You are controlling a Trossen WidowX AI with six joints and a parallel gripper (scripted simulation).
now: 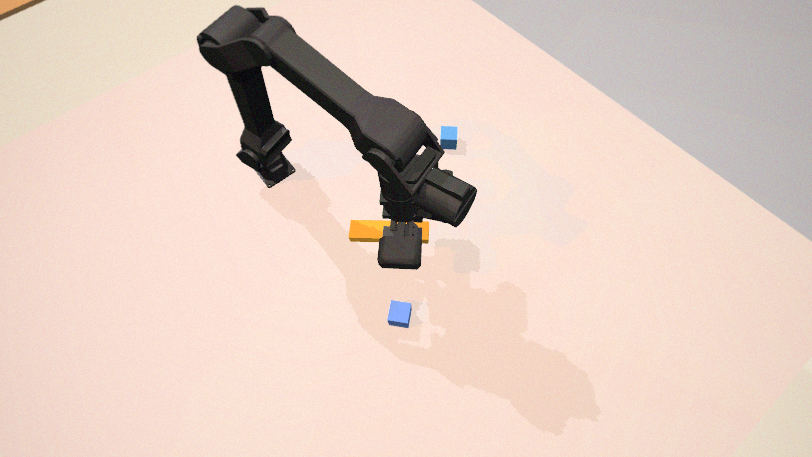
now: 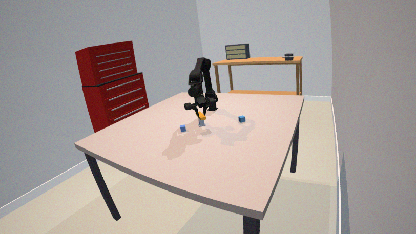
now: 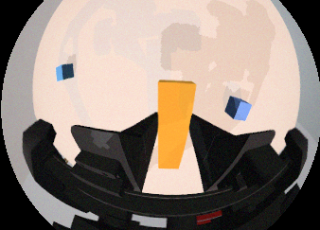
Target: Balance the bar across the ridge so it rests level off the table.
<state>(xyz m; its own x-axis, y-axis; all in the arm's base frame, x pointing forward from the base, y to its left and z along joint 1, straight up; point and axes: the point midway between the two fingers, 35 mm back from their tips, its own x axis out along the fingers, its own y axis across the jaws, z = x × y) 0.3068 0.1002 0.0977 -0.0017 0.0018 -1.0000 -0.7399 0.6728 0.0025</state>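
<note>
Right now my gripper tip is 2 cm to the left of the bar and 2 cm past it.
</note>
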